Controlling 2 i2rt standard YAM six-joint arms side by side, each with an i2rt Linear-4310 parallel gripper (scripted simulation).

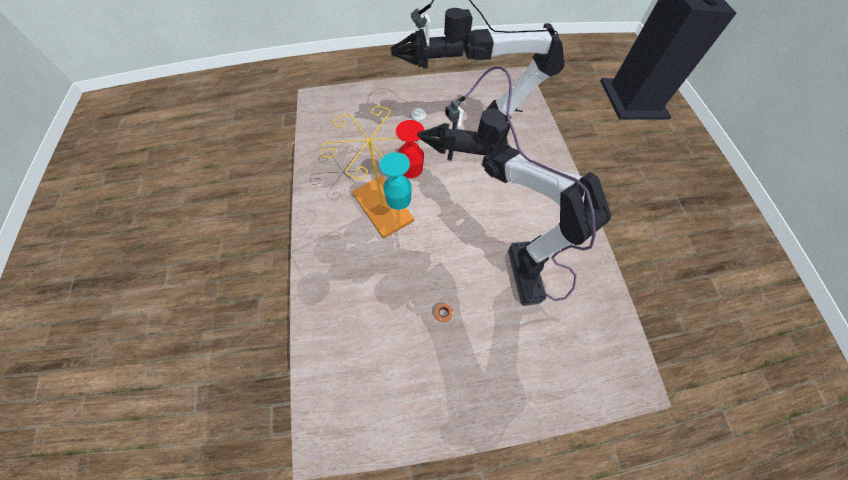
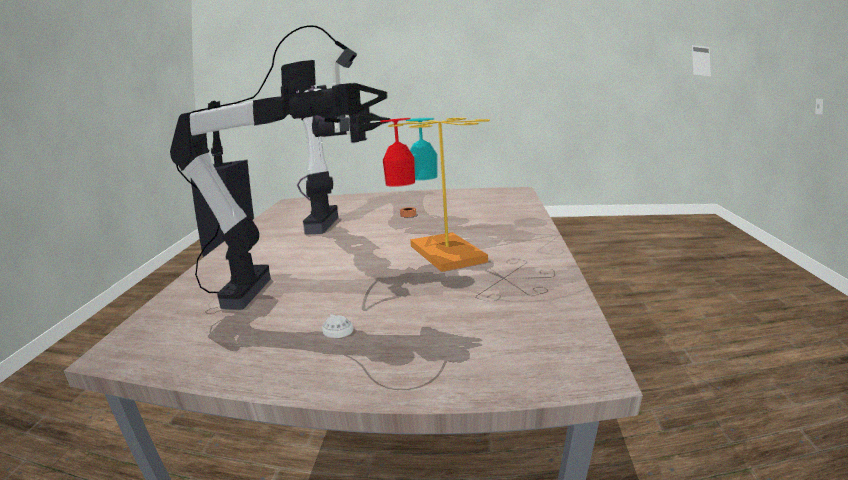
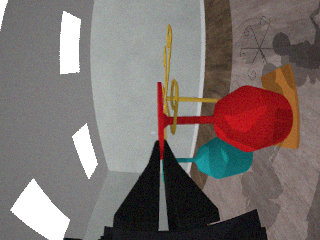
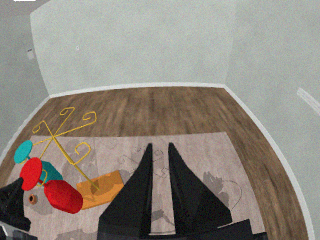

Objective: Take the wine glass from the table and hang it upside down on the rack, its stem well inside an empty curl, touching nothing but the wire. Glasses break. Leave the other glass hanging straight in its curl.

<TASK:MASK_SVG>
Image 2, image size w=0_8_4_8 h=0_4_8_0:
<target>red wine glass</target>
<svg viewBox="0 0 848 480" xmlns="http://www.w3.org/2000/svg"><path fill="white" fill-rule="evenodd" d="M394 127L395 143L388 147L383 158L386 186L411 185L415 183L414 156L407 145L399 142L398 127ZM411 118L381 120L380 122L393 121L394 125L397 125L398 121L409 120Z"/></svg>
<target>teal glass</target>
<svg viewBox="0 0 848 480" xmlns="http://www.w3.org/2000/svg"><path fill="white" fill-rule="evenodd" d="M419 128L420 140L413 143L410 149L415 160L415 180L437 178L437 153L430 142L423 140L422 128Z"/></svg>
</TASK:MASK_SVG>
